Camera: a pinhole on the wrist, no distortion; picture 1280 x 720 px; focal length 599.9 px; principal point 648.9 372.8 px. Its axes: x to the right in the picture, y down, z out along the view. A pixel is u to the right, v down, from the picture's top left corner.
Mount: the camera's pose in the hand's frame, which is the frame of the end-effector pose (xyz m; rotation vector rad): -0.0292 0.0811 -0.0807 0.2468 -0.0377 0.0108
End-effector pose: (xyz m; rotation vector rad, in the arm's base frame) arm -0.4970 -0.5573 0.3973 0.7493 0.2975 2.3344
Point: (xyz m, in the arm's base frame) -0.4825 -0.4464 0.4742
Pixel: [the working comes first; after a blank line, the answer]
In the camera's frame: 0.1312 -0.1027 0.1786

1089.6 27.7
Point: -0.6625 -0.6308 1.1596
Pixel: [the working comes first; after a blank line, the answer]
In the camera's frame: 0.4411 0.4890 0.4786

outside the picture
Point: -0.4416 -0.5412 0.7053
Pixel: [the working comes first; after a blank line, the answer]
In the camera's frame: 0.1537 0.0849 0.3470

914.7 519.5
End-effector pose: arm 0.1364 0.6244 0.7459 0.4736 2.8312 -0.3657
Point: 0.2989 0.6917 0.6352
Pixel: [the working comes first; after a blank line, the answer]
In the camera's frame: -0.0615 0.1069 0.1797

outside the picture
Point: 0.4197 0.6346 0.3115
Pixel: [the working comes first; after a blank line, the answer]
In the camera's frame: -0.0839 0.2450 0.5007

548.3 666.4
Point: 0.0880 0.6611 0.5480
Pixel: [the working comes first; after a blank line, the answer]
In the camera's frame: 0.1488 0.0347 0.2395

1021.7 459.7
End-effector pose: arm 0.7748 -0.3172 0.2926 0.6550 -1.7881 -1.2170
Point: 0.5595 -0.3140 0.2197
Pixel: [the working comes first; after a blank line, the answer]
In the camera's frame: 0.1179 -0.0842 0.3059

880.1 207.7
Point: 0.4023 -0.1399 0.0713
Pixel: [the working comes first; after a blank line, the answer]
In the camera's frame: 0.0149 -0.0964 0.5633

664.7 270.1
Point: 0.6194 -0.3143 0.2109
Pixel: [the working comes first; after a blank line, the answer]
In the camera's frame: 0.0832 -0.1016 0.2595

841.2 137.8
